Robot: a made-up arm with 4 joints.
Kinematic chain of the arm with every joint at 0, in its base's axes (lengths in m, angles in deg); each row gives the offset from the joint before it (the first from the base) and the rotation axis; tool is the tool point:
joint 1: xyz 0 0 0.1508 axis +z
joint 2: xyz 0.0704 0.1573 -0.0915 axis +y
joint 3: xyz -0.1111 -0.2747 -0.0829 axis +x
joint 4: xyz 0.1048 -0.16 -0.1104 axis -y
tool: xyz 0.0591 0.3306 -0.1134
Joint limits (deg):
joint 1: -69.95..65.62
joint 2: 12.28..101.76
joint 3: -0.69..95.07
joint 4: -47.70..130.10
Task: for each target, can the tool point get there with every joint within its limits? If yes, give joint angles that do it. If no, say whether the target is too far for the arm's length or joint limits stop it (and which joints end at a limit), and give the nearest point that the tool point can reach.
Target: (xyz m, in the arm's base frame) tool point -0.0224 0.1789 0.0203
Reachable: yes | joints -10.77 68.52 44.87 -29.09
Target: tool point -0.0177 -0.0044 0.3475
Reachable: no: joint limits stop it (at a limit: joint 1, joint 2, joint 3, joint 4) | nearest point -0.0702 0.0801 0.1750 | short by 0.199 m
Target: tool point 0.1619 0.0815 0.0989
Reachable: yes | joints -21.78 36.44 83.84 -17.29
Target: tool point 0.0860 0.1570 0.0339
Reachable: yes | joints -44.13 81.64 46.93 -21.12
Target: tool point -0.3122 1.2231 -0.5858
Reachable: no: too far | nearest point -0.0556 0.2180 -0.0844 | short by 1.152 m
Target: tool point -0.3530 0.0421 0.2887
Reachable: no: joint limits stop it (at a limit: joint 2, joint 3, joint 4) | nearest point -0.2319 0.0277 0.1729 | short by 0.168 m
